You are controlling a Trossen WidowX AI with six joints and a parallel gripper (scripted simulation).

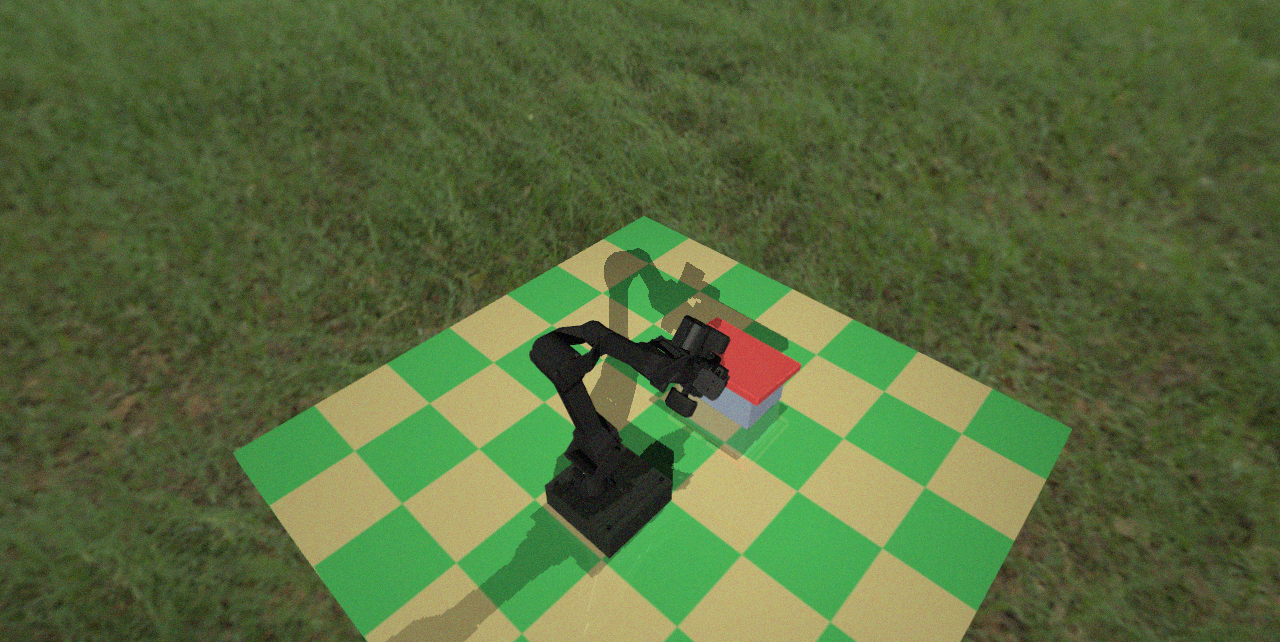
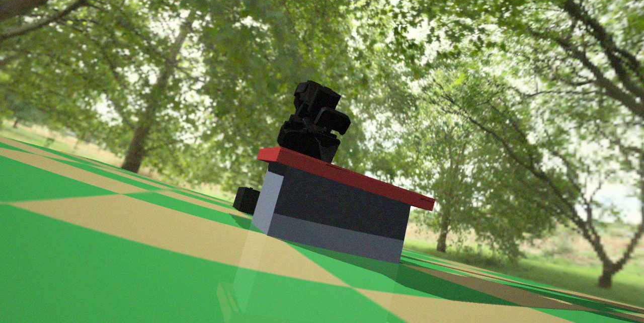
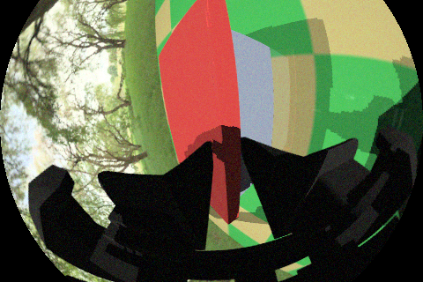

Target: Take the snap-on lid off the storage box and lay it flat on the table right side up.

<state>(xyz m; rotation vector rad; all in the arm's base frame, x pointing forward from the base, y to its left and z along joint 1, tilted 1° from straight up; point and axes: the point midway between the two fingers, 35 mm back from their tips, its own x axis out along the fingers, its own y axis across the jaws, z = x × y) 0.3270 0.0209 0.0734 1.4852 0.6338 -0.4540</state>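
The red lid is 8 cm ahead of my gripper tip and 1 cm to the left of it. Also, from my gripper tip: grey-blue storage box (7 cm ahead, 1 cm to the left, 6 cm below).
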